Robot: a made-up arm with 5 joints. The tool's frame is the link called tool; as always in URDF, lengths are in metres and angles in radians.
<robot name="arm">
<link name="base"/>
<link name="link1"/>
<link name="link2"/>
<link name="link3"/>
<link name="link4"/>
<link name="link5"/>
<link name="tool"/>
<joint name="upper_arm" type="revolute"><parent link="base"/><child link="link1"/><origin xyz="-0.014 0.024 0.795" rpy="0 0 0"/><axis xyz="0 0 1"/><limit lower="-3.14" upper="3.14"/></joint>
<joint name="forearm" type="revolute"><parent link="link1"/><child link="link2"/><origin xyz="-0.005 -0.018 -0.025" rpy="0 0 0"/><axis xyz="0 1 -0.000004"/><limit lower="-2.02" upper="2.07"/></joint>
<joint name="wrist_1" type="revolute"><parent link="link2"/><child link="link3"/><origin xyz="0.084 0.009 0.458" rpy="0 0 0"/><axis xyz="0 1 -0.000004"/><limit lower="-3.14" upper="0.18"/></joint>
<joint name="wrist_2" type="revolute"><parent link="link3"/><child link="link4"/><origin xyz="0.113 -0.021 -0.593" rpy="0 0 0"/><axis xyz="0 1 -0.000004"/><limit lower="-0.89" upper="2.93"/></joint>
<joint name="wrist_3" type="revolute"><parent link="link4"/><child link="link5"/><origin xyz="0.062 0.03 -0.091" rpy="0 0 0"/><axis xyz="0 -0.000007 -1"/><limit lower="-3.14" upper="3.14"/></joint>
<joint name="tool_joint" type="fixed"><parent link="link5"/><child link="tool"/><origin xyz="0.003 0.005 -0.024" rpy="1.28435 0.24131 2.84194"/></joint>
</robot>
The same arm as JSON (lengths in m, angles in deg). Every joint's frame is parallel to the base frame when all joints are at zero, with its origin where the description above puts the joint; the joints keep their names.
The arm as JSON. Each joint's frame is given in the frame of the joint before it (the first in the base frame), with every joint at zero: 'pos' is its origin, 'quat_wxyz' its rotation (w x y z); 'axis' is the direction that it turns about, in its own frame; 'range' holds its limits. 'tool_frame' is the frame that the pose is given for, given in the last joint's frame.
{
  "length_unit": "m",
  "angle_unit": "deg",
  "joints": [
    {
      "joint": "upper_arm",
      "pos": [
        -0.014,
        0.024,
        0.795
      ],
      "quat_wxyz": [
        1.0,
        0.0,
        0.0,
        0.0
      ],
      "axis": [
        0.0,
        0.0,
        1.0
      ],
      "range": [
        -179.91,
        179.91
      ]
    },
    {
      "joint": "forearm",
      "pos": [
        -0.005,
        -0.018,
        -0.025
      ],
      "quat_wxyz": [
        1.0,
        0.0,
        0.0,
        0.0
      ],
      "axis": [
        0.0,
        1.0,
        0.0
      ],
      "range": [
        -115.74,
        118.6
      ]
    },
    {
      "joint": "wrist_1",
      "pos": [
        0.084,
        0.009,
        0.458
      ],
      "quat_wxyz": [
        1.0,
        0.0,
        0.0,
        0.0
      ],
      "axis": [
        0.0,
        1.0,
        0.0
      ],
      "range": [
        -179.91,
        10.31
      ]
    },
    {
      "joint": "wrist_2",
      "pos": [
        0.113,
        -0.021,
        -0.593
      ],
      "quat_wxyz": [
        1.0,
        0.0,
        0.0,
        0.0
      ],
      "axis": [
        0.0,
        1.0,
        0.0
      ],
      "range": [
        -50.99,
        167.88
      ]
    },
    {
      "joint": "wrist_3",
      "pos": [
        0.062,
        0.03,
        -0.091
      ],
      "quat_wxyz": [
        1.0,
        0.0,
        0.0,
        0.0
      ],
      "axis": [
        0.0,
        0.0,
        -1.0
      ],
      "range": [
        -179.91,
        179.91
      ]
    }
  ],
  "tool_frame": {
    "pos": [
      0.003,
      0.005,
      -0.024
    ],
    "quat_wxyz": [
      0.189945,
      -0.006554,
      0.60231,
      0.775307
    ]
  }
}

